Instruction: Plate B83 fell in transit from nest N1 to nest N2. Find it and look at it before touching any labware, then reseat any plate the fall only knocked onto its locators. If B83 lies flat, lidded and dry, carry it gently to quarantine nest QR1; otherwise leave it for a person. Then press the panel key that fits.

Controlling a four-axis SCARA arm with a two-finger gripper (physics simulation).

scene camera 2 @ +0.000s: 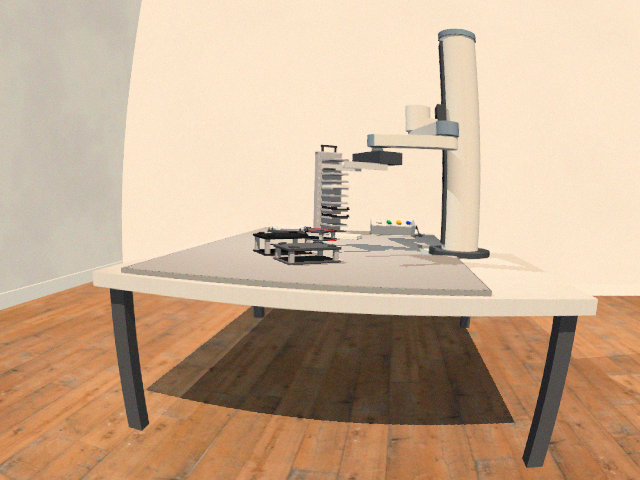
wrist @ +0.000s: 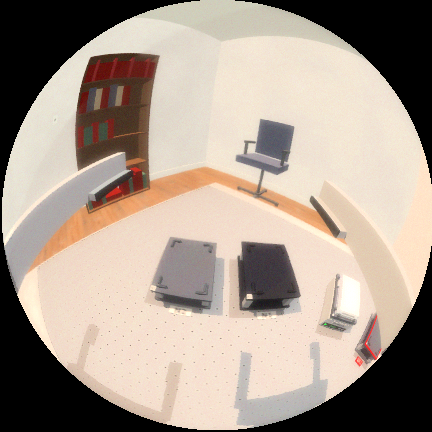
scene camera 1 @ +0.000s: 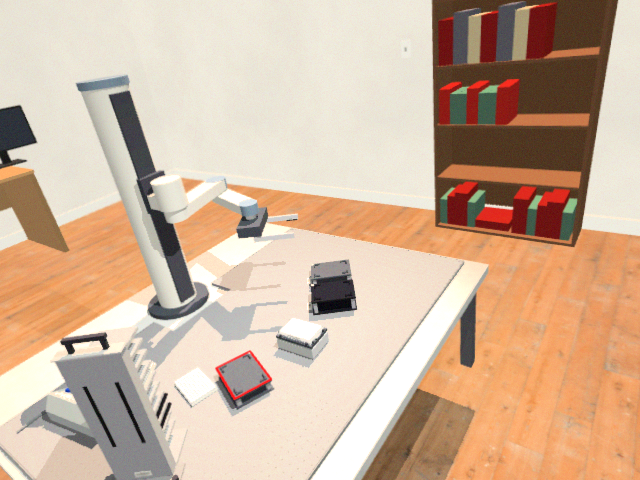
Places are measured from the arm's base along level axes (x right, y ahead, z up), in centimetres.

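Where they show: gripper, fingertip midpoint: [scene camera 2: 332, 165] [wrist: 221, 169] [scene camera 1: 296, 225]; arm's base at its link origin: [scene camera 2: 459, 254] [scene camera 1: 179, 301].
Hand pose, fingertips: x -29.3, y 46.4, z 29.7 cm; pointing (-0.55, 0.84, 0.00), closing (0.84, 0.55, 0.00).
Note:
Each offset is from my fingertips to the top centre of the thing.
My gripper [scene camera 1: 295, 226] [wrist: 221, 169] is open and empty, high above the mat near its far end. Grey nest N2 {dz -23.4, dx -10.1, dy +5.5 cm} [scene camera 1: 330, 269] [scene camera 2: 307, 246] [wrist: 187, 267] and black nest N1 {dz -22.0, dx +4.4, dy +16.4 cm} [scene camera 1: 332, 290] [scene camera 2: 281, 235] [wrist: 268, 272] stand side by side ahead of and below the fingers, with no plate on either. A white plate-like piece {dz -26.8, dx +59.8, dy +0.9 cm} [scene camera 1: 195, 385] [scene camera 2: 351, 236] lies flat on the mat beside the red-edged nest {dz -23.9, dx +51.1, dy +14.1 cm} [scene camera 1: 244, 374] [wrist: 372, 337], whose top is bare. Its label, lid and any wetness cannot be made out. The panel {dz -20.1, dx +83.7, dy -20.1 cm} [scene camera 2: 392, 227] has white, green, yellow and blue keys.
A tall plate rack [scene camera 1: 111, 403] [scene camera 2: 318, 191] stands at the near end in scene camera 1, partly hiding the panel. A pale device with a white top {dz -21.5, dx +28.8, dy +20.0 cm} [scene camera 1: 302, 330] [wrist: 347, 297] stands between N1 and the red-edged nest. The arm's column [scene camera 1: 121, 170] [scene camera 2: 461, 155] rises at the table's side.

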